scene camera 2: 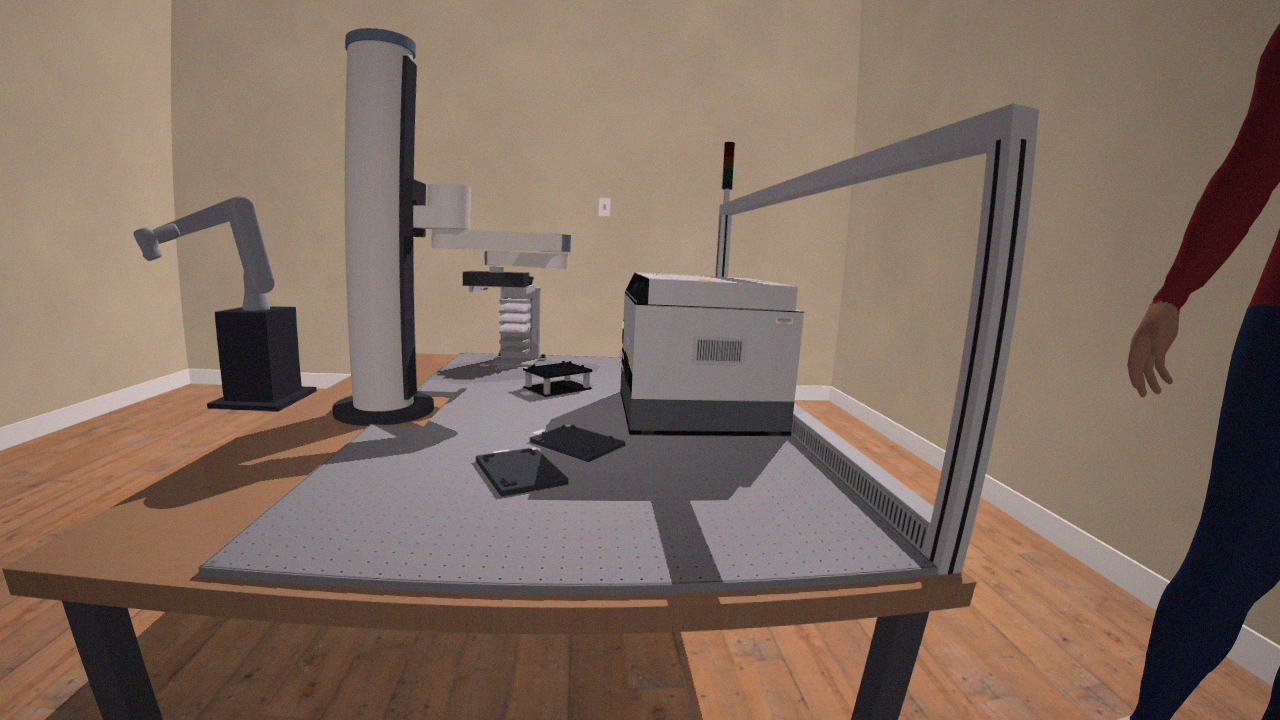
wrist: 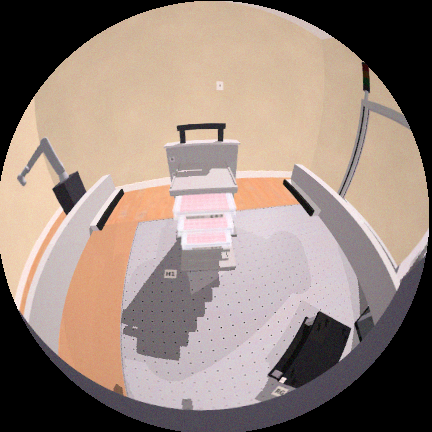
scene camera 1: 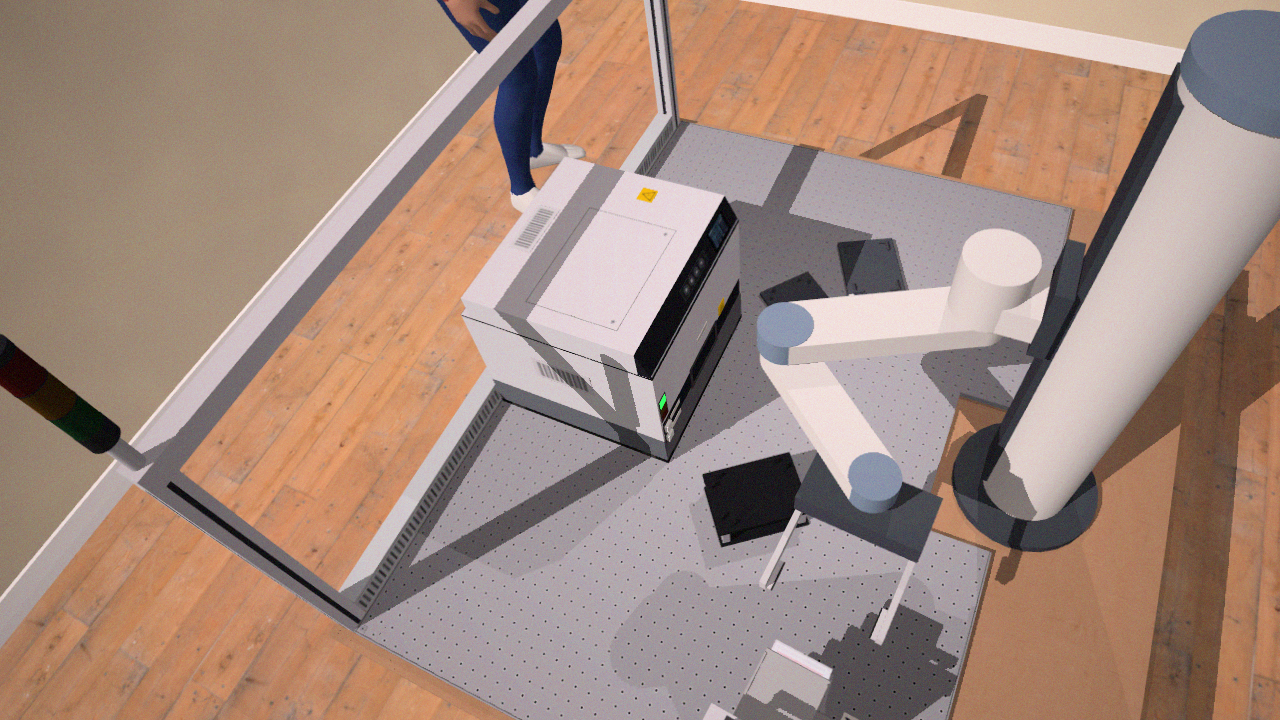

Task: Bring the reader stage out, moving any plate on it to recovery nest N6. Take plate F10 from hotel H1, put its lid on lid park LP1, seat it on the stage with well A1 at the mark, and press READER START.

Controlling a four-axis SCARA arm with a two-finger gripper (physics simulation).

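Where they show: gripper, between the fingertips: (wrist: 202, 172) (scene camera 1: 819, 613); arm's base, origin of its link: (scene camera 2: 384, 410) (scene camera 1: 1022, 486).
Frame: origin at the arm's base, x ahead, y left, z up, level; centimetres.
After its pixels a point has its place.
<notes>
My gripper (scene camera 1: 825, 601) @(z 29.1, x 25.4, y 44.9 cm) (wrist: 202, 172) @(z 29.1, x 25.4, y 44.9 cm) is open and empty, facing hotel H1 (scene camera 1: 789, 682) @(z 24.2, x 26.1, y 53.9 cm) (scene camera 2: 536, 324) @(z 14.7, x 33.1, y 61.2 cm) (wrist: 202, 156) @(z 25.2, x 27.0, y 61.8 cm), which stands beyond the fingertips. In the wrist view, a top plate (wrist: 205, 204) @(z 22.2, x 26.0, y 49.9 cm), a middle plate (wrist: 206, 223) @(z 18.7, x 26.0, y 49.9 cm) and a lower plate (wrist: 206, 239) @(z 15.1, x 25.8, y 49.7 cm), all pink and clear, sit in the hotel below a bare grey shelf (wrist: 202, 183) @(z 24.1, x 26.0, y 52.4 cm). Their labels are not readable, so I cannot tell which is F10. The white reader (scene camera 1: 599, 268) @(z 36.0, x 77.6, y 5.9 cm) (scene camera 2: 707, 367) @(z 17.1, x 78.0, y -17.3 cm) shows a green light at its front; its stage does not show outside. LP1 and N6 cannot be identified.
A raised black stand (scene camera 1: 751, 497) @(z 7.3, x 43.5, y 23.3 cm) (scene camera 2: 557, 368) @(z 7.3, x 43.1, y 22.2 cm) (wrist: 320, 350) @(z 7.3, x 43.0, y 23.3 cm) is between reader and gripper. Two dark flat nests (scene camera 1: 872, 265) @(z 2.5, x 39.7, y -39.5 cm) (scene camera 2: 520, 470) @(z 2.5, x 40.2, y -40.6 cm), (scene camera 1: 792, 291) @(z 2.3, x 53.5, y -26.8 cm) (scene camera 2: 577, 440) @(z 2.3, x 50.0, y -24.0 cm) lie near the reader. A metal frame (scene camera 1: 358, 241) @(z 59.2, x 100.4, y 29.8 cm) (scene camera 2: 1002, 340) @(z 33.3, x 103.0, y -72.5 cm) runs behind it. A person stands beyond the frame.
</notes>
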